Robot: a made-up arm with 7 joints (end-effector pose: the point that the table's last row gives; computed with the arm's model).
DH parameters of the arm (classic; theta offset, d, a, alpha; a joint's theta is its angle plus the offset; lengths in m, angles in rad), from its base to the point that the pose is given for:
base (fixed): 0 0.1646 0 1.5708
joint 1: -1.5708 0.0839 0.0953 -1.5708
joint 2: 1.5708 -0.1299 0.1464 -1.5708
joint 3: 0.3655 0 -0.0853 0
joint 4: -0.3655 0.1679 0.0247 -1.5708
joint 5: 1.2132 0 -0.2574 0
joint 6: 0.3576 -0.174 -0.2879 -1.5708
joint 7: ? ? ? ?
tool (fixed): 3.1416 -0.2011 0 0
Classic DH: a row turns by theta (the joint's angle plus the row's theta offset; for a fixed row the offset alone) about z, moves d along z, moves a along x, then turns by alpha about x.
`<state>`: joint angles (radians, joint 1 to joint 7).
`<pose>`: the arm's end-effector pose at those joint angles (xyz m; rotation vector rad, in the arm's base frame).
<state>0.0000 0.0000 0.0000 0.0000 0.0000 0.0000 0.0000</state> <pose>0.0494 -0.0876 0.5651 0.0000 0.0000 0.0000</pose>
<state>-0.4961 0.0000 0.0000 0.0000 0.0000 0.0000 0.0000</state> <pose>0.2341 -0.0876 0.4933 0.0000 0.4961 0.0000</pose>
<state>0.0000 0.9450 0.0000 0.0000 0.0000 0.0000 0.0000</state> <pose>0.0494 -0.4879 0.3568 0.9450 0.0000 0.0000</pose>
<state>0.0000 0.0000 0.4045 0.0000 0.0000 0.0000 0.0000</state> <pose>0.0940 -0.0049 0.5651 0.0000 0.0000 0.4045</pose>
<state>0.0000 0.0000 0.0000 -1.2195 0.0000 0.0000 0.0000</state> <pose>-0.1143 -0.1811 0.5651 0.0000 0.0000 -1.2195</pose>
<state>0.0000 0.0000 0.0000 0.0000 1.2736 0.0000 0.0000</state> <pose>0.0494 0.2932 0.4242 -1.2736 0.0000 0.0000</pose>
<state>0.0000 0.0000 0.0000 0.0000 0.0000 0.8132 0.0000</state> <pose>0.0494 -0.0229 0.5416 -0.8132 0.0000 0.0000</pose>
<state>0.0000 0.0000 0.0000 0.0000 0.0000 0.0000 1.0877</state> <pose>0.2410 -0.0876 0.6505 0.0000 -1.0877 0.0000</pose>
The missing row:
joint 7: -1.5708 0.005 0.0252 1.5708
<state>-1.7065 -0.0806 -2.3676 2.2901 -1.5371 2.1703 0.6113</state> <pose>0.0732 -0.0670 0.1059 -0.3739 1.0674 0.6557</pose>
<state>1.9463 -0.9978 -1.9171 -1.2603 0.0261 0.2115 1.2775</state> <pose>0.1255 0.5245 -0.4025 -0.8069 -0.0765 2.2414</pose>
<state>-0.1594 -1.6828 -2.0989 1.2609 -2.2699 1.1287 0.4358</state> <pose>-0.1874 -0.0891 0.2441 -0.5383 -1.1069 0.0216</pose>
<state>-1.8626 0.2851 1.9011 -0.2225 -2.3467 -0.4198 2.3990</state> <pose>-0.4003 0.5751 0.1470 -0.4161 1.8598 -1.9226</pose>
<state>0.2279 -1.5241 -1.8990 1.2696 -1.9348 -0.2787 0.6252</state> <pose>-0.1691 -0.1663 0.2512 0.7438 -1.4291 0.0574</pose>
